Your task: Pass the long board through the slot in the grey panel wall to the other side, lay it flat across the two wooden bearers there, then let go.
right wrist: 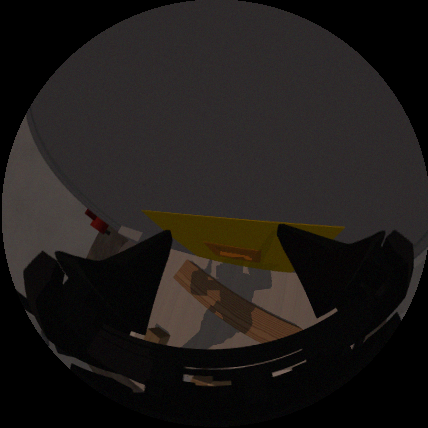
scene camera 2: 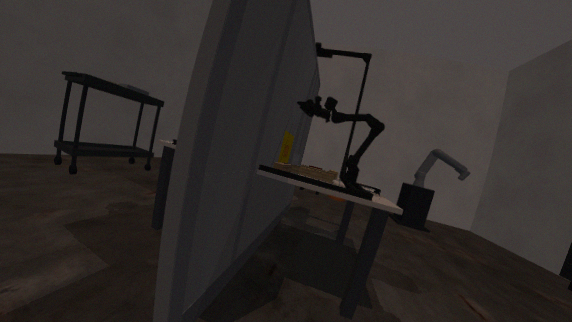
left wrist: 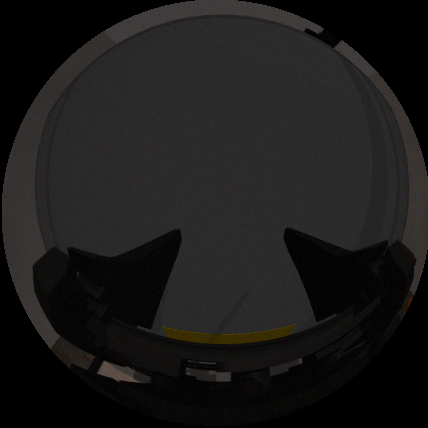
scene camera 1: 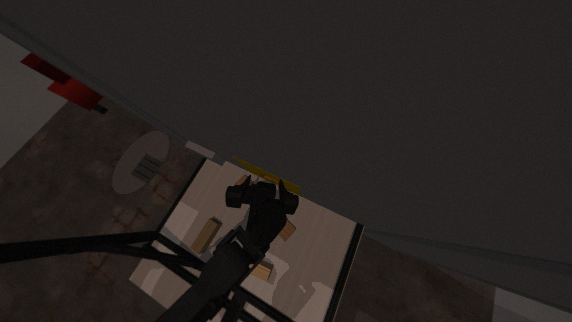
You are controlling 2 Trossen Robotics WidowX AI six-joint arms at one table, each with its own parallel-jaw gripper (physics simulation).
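Seen in the pictures: left gripper, fingertip midpoint: (scene camera 2: pixel 298 104) (left wrist: pixel 233 233); right gripper, fingertip midpoint: (right wrist: pixel 225 232) (scene camera 1: pixel 265 177); left arm's base, link origin: (scene camera 2: pixel 350 181).
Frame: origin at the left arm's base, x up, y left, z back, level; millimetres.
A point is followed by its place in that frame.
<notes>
The grey panel wall (scene camera 1: pixel 400 125) {x 605, y 193, z -483 mm} (scene camera 2: pixel 265 115) {x 202, y 440, z -431 mm} (left wrist: pixel 220 125) {x 488, y 9, z -433 mm} (right wrist: pixel 220 110) {x 288, y 24, z -482 mm} has a yellow plate (scene camera 1: pixel 295 188) {x 148, y 102, z -485 mm} (scene camera 2: pixel 289 136) {x 182, y 0, z -432 mm} (left wrist: pixel 227 339) {x 173, y -3, z -432 mm} (right wrist: pixel 190 227) {x 169, y -52, z -483 mm} around its slot (right wrist: pixel 240 255) {x 62, y 3, z -479 mm}. A long wooden board (scene camera 1: pixel 287 230) {x 21, y 128, z -624 mm} (right wrist: pixel 240 315) {x 20, y 26, z -594 mm} lies diagonally on the table in front of the slot, partly hidden in scene camera 1. My right gripper (scene camera 1: pixel 265 179) {x 210, y 12, z -503 mm} (right wrist: pixel 225 232) {x 210, y 12, z -503 mm} is open and empty above it, facing the wall. My left gripper (scene camera 2: pixel 300 103) {x 396, y 0, z -423 mm} (left wrist: pixel 233 233) {x 396, y 0, z -423 mm} is open and empty, high on the other side, facing the wall above the yellow plate. Low wooden pieces (scene camera 2: pixel 318 173) {x 11, y 158, z -189 mm} lie on that table; I cannot tell them apart.
Two wooden blocks (scene camera 1: pixel 206 235) {x 25, y -146, z -780 mm} (scene camera 1: pixel 262 270) {x 44, y 107, z -775 mm} lie behind the right gripper, partly hidden by the arm. The right arm's table (scene camera 1: pixel 320 240) {x -19, y 256, z -604 mm} and the left arm's table (scene camera 2: pixel 387 204) {x -19, y 364, z 102 mm} reach up to the wall. A dark camera post (scene camera 2: pixel 361 95) {x 664, y -341, z -23 mm} stands by the left arm.
</notes>
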